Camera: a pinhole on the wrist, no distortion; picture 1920 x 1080 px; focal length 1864.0 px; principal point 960.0 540.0 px. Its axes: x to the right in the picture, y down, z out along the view. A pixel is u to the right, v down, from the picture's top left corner.
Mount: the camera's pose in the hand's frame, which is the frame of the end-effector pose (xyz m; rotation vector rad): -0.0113 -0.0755 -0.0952 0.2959 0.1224 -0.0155
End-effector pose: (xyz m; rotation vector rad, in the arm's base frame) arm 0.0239 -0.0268 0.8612 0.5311 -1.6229 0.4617
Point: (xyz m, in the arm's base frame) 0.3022 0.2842 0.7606
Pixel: behind the camera
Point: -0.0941 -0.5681 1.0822
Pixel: 1673.7 112.8
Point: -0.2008 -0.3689 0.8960
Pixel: 1086.6 823.2
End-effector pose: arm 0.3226 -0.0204 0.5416 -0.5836 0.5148 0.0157
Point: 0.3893 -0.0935 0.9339
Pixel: 252.8 115.8
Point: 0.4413 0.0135 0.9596
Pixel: 397.4 558.8
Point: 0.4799 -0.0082 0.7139
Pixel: 1144.4 918.4
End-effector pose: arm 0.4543 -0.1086 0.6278 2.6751 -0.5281 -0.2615
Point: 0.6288 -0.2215 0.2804
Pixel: 1843.6 965.8
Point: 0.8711 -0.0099 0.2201
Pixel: outside the picture
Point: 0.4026 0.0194 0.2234
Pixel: 560.4 317.6
